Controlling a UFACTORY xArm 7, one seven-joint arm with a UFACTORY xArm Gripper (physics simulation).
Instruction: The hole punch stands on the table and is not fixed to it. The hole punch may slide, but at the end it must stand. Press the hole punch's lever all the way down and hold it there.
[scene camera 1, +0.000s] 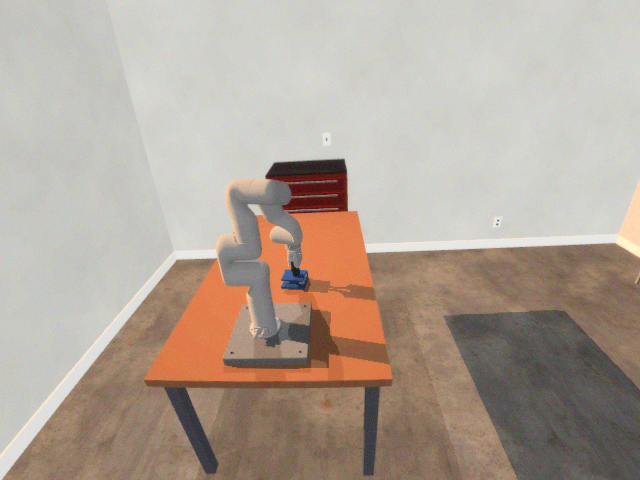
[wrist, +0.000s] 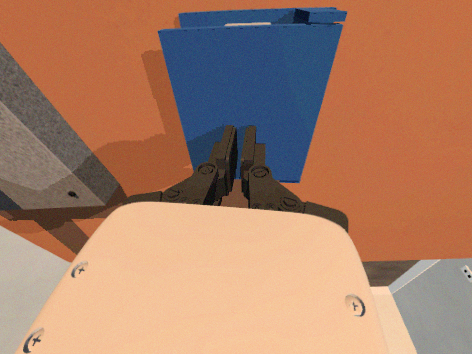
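Where they show: gripper, fingertip midpoint: (scene camera 1: 296, 275) (wrist: 241, 142); arm's base, origin of the base link: (scene camera 1: 265, 327).
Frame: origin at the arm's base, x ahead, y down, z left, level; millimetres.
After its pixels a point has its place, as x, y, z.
Observation:
The blue hole punch (scene camera 1: 294, 286) {323, 24, -52} (wrist: 200, 19) {332, 24, 13} stands upright on the orange table (scene camera 1: 330, 237) {894, 37, -172} (wrist: 400, 125) {514, 36, -81}. Its wide, flat lever (scene camera 1: 286, 275) {354, -19, -8} (wrist: 255, 80) {369, -20, -16} lies above the base, and a gap between the two shows in the scene view. My gripper (scene camera 1: 295, 274) {359, -20, -60} (wrist: 241, 142) {359, -20, -60} points down at the lever, with its dark fingertips at the lever's top, near the end closest to the wrist camera. The fingers are nearly together, with a narrow gap and nothing seen between them. The fingertips' exact contact and whether the lever is fully down cannot be told.
The robot's grey base plate (scene camera 1: 268, 352) {-129, 2, -49} (wrist: 55, 165) {154, -3, -93} is on the table, at the near side of the hole punch in the scene view. A red tool chest (scene camera 1: 315, 189) with a black top stands behind the table's far end.

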